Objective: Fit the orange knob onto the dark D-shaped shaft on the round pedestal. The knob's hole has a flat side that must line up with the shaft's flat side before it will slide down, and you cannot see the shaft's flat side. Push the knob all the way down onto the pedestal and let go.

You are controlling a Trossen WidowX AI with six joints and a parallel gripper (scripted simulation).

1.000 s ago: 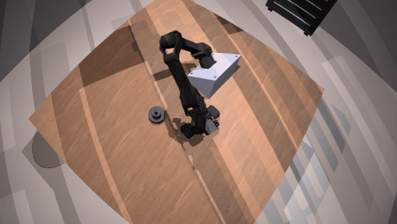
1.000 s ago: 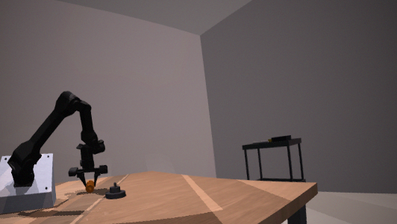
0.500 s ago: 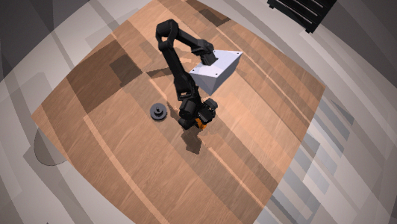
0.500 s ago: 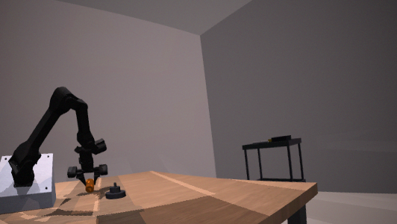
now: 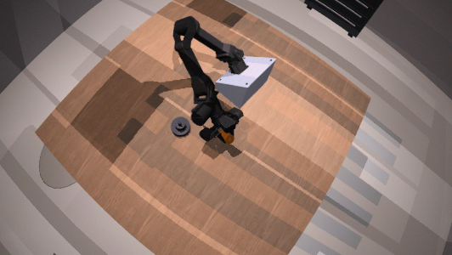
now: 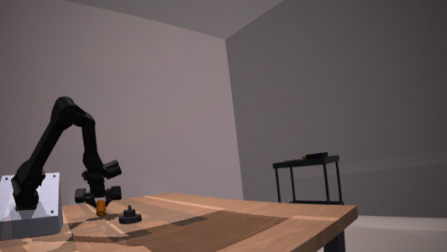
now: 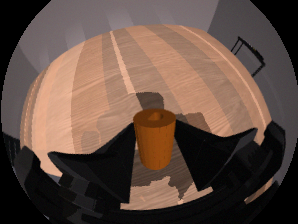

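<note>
The round pedestal lies 190 mm to the right of my gripper tip, 100 mm ahead of it and 10 mm below it. The rest, counted from my gripper tip: orange knob: 20 mm to the right.
</note>
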